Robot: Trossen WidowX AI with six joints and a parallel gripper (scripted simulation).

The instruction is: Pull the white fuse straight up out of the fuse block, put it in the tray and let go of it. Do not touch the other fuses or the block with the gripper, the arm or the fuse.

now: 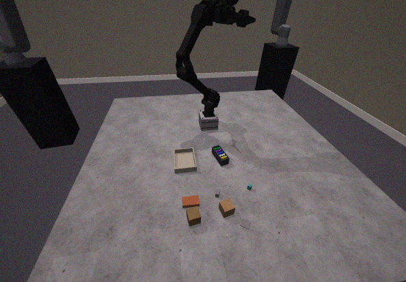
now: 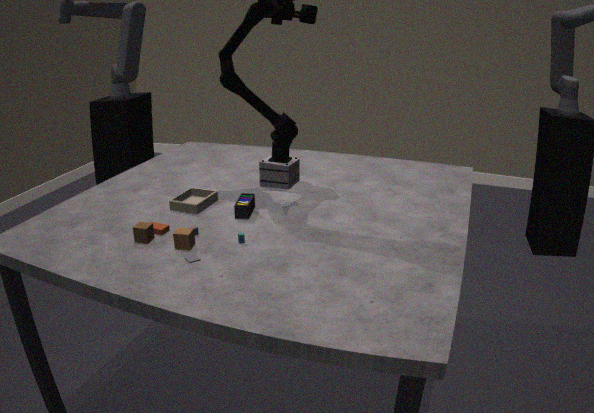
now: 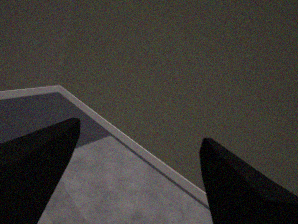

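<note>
The white fuse lies 140 mm ahead of my gripper tip, 120 mm to the right of it and 560 mm below it. Also, from my gripper tip: teal cube (320 mm ahead, 60 mm to the right, 580 mm below); grey cube (310 mm ahead, 200 mm to the right, 580 mm below); beige tray (100 mm ahead, 290 mm to the right, 580 mm below).
</note>
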